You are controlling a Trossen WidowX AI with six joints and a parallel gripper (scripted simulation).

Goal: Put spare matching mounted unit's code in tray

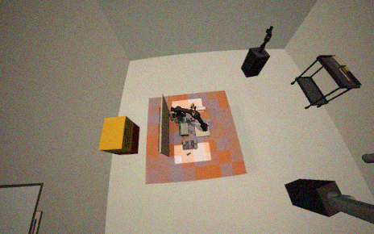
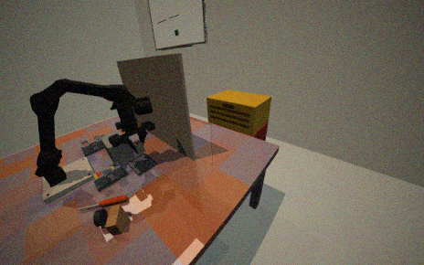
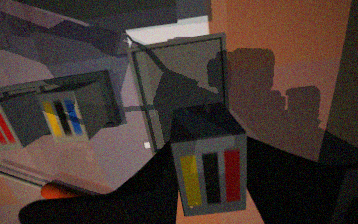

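The flat dark tray lies 1 cm behind my gripper tip, 1 cm to the left of it and 8 cm below it. From my gripper tip the other things lie so: brown block: 23 cm behind, 19 cm to the right, 6 cm below; tall grey panel: 20 cm ahead, 15 cm to the left, 14 cm above; grey mounted unit: 3 cm behind, 20 cm to the left, 3 cm below.
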